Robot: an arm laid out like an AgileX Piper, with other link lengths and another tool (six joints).
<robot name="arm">
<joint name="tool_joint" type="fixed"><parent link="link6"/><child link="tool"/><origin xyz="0.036 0.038 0.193" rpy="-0.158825 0 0.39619"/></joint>
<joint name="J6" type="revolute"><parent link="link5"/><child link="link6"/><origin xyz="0 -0.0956 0" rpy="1.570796 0 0"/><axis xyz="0 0 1"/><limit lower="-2.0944" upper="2.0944"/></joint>
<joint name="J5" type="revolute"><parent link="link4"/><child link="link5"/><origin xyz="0 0 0" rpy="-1.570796 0 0"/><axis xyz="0 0 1"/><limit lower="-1.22" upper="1.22"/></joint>
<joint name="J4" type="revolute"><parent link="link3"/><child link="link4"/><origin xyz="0.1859 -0.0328 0" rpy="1.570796 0 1.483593"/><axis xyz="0 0 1"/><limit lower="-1.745" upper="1.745"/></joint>
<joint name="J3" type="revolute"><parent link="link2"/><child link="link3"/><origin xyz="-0.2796 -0.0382 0"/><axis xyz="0 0 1"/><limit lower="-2.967" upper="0"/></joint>
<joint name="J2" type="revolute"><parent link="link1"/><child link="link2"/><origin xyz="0 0 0" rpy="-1.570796 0 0"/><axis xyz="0 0 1"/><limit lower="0" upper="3.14"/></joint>
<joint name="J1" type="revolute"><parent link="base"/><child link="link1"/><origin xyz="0 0 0.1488"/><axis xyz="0 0 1"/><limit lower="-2.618" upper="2.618"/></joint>
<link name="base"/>
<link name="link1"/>
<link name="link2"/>
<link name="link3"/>
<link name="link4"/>
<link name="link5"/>
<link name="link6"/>
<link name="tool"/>
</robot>
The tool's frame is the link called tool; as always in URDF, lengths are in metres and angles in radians.
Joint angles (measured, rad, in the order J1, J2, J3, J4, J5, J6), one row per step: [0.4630, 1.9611, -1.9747, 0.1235, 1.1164, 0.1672]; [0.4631, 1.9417, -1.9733, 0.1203, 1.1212, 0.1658]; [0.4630, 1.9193, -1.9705, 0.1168, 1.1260, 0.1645]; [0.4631, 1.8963, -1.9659, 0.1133, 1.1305, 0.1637]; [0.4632, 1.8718, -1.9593, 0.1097, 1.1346, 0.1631]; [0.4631, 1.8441, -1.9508, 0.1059, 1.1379, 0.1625]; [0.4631, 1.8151, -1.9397, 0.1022, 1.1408, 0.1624]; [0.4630, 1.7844, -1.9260, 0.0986, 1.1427, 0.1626]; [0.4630, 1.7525, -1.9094, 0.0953, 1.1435, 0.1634]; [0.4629, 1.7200, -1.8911, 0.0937, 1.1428, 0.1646]
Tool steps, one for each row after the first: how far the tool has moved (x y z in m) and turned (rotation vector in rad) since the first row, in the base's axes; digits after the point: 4 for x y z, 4 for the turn. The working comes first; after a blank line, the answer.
Tool pose at each row, in the base's axes (x y z in m, rotation vector in rad; the steps are taken from these numbers as rounded here): [0.3717, 0.2712, 0.1749, 0.1174, 2.6109, 0.7293]; [0.3701, 0.2696, 0.1824, 0.1108, 2.5974, 0.7312]; [0.3682, 0.2675, 0.1906, 0.1042, 2.5822, 0.7334]; [0.3657, 0.2653, 0.1986, 0.0985, 2.5679, 0.7353]; [0.3629, 0.2629, 0.2065, 0.0932, 2.5536, 0.7371]; [0.3596, 0.2601, 0.2152, 0.0880, 2.5371, 0.7393]; [0.3557, 0.2571, 0.2235, 0.0837, 2.5215, 0.7414]; [0.3514, 0.2538, 0.2316, 0.0802, 2.5058, 0.7436]; [0.3465, 0.2504, 0.2393, 0.0777, 2.4907, 0.7462]; [0.3413, 0.2473, 0.2469, 0.0764, 2.4754, 0.7511]

[-0.0016, -0.0016, 0.0075, 0.0024, -0.0138, 0.0015]; [-0.0035, -0.0037, 0.0157, 0.0052, -0.0291, 0.0026]; [-0.0060, -0.0059, 0.0237, 0.0079, -0.0434, 0.0033]; [-0.0088, -0.0083, 0.0316, 0.0106, -0.0576, 0.0038]; [-0.0121, -0.0111, 0.0403, 0.0140, -0.0738, 0.0038]; [-0.0160, -0.0141, 0.0486, 0.0173, -0.0889, 0.0034]; [-0.0203, -0.0174, 0.0567, 0.0209, -0.1039, 0.0025]; [-0.0252, -0.0208, 0.0644, 0.0248, -0.1181, 0.0012]; [-0.0304, -0.0239, 0.0720, 0.0307, -0.1317, -0.0005]
